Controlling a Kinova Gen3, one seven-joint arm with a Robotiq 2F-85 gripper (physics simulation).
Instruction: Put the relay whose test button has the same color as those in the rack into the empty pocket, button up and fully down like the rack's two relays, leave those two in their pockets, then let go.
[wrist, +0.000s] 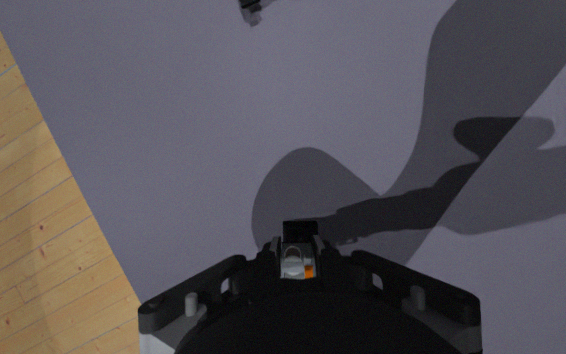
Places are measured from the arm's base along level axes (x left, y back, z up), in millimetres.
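Where they show: gripper, fingertip midpoint: (296, 246).
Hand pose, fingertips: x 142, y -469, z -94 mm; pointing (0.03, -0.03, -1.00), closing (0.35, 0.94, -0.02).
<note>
Each offset is from my fingertips to the top centre of the thing. "spot": to the spot under its first point. Level surfaces: height alone.
My gripper (296, 246) is shut on a relay @(dz +28, dx +9, dy -3 mm) (294, 267) at the bottom middle of the wrist view. The relay has a clear housing, an orange test button on its top right, and a black part at its far end, between the fingertips. The relay is held above the grey table top, with the button side facing the camera. The rack, its two relays and the empty pocket cannot be made out in this view.
A small dark object @(spot: dz -24, dx -241, dy +54 mm) (250, 4) is cut off by the top edge, left of the middle. The grey table top @(dz -32 mm) (175, 125) ends at a slanting edge on the left, with wooden floor (45, 225) beyond. Arm shadows fall across the right side.
</note>
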